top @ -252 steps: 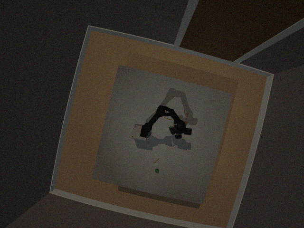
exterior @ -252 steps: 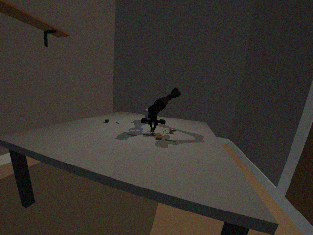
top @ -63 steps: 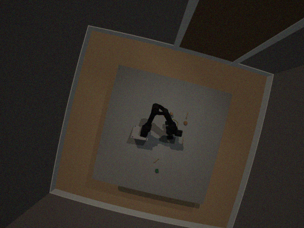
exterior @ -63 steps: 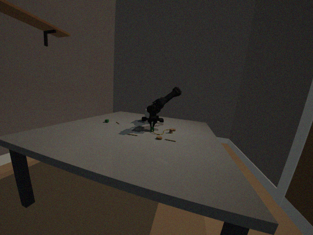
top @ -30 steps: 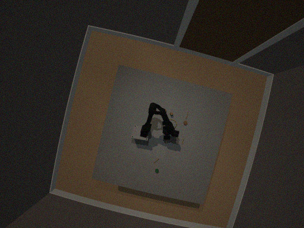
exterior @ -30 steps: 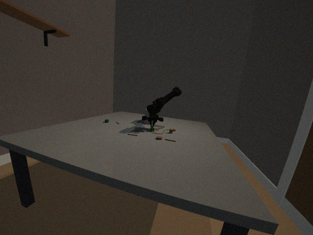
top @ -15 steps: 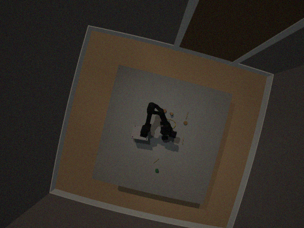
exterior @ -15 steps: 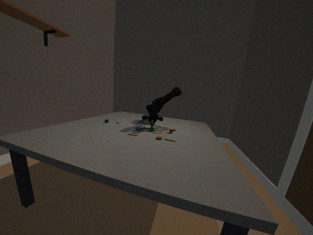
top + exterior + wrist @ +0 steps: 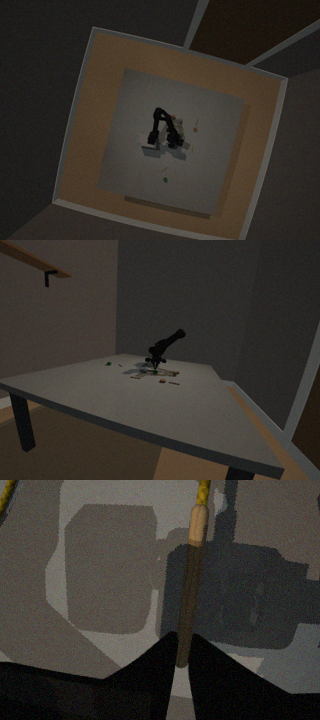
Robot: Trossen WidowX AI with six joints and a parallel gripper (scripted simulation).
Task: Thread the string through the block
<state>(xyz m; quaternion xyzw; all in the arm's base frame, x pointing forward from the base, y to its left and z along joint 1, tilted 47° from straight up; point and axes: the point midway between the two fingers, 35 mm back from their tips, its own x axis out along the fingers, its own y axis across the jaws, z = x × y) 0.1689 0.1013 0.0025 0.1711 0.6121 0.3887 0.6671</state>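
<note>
The thin wooden stick lies 40 mm ahead of my gripper tip, 10 mm to the left of it and 10 mm above it. Round my gripper tip: wooden disc: 240 mm ahead, 130 mm to the left; green cube: 90 mm ahead, 30 mm to the left, 10 mm above.
</note>
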